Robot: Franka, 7 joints.
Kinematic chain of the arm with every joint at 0, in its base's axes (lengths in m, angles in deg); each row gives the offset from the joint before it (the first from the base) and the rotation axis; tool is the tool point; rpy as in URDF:
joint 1: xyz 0 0 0.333 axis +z
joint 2: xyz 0 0 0 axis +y
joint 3: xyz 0 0 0.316 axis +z
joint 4: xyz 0.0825 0 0 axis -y
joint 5: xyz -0.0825 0 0.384 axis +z
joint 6: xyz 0 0 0 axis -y
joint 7: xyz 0.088 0 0 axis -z
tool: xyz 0 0 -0.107 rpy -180 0 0
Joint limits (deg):
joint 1: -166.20..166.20
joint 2: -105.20..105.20
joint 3: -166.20..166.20
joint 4: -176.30..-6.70
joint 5: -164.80..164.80
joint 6: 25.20..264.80
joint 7: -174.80..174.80
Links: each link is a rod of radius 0.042 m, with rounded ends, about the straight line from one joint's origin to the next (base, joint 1, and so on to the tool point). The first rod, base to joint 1, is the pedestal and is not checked.
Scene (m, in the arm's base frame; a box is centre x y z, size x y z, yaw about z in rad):
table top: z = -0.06
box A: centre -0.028 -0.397 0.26 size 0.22 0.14 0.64 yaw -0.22
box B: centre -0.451 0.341 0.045 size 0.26 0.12 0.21 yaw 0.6
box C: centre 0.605 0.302 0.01 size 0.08 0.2 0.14 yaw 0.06
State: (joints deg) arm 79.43 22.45 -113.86 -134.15 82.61 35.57 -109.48
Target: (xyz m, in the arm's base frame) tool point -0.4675 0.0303 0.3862
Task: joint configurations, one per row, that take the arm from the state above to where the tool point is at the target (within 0.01 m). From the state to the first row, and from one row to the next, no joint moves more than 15 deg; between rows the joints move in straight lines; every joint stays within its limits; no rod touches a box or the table.
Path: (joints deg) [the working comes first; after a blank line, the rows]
Joints at the target: -33.98 -12.65 -166.20 -127.36 84.99 49.49 -109.48
Straight joint move there: touches box A.

1: 64.80 28.82 -120.14 -130.32 92.27 39.77 -109.40
2: 50.17 35.18 -126.43 -126.48 101.93 43.96 -109.31
3: 35.54 41.55 -132.71 -122.65 111.60 48.16 -109.23
4: 20.91 47.91 -138.99 -118.81 121.26 52.36 -109.15
5: 15.60 41.86 -139.25 -113.52 111.29 47.83 -109.26
6: 10.29 35.82 -139.51 -108.22 101.32 43.31 -109.37
7: 4.97 29.77 -139.77 -102.93 91.35 38.78 -109.48
8: -8.01 15.63 -148.58 -111.07 89.23 42.35 -109.48
9: -21.00 1.49 -157.39 -119.21 87.11 45.92 -109.48
10: -33.98 -12.65 -166.20 -127.36 84.99 49.49 -109.48

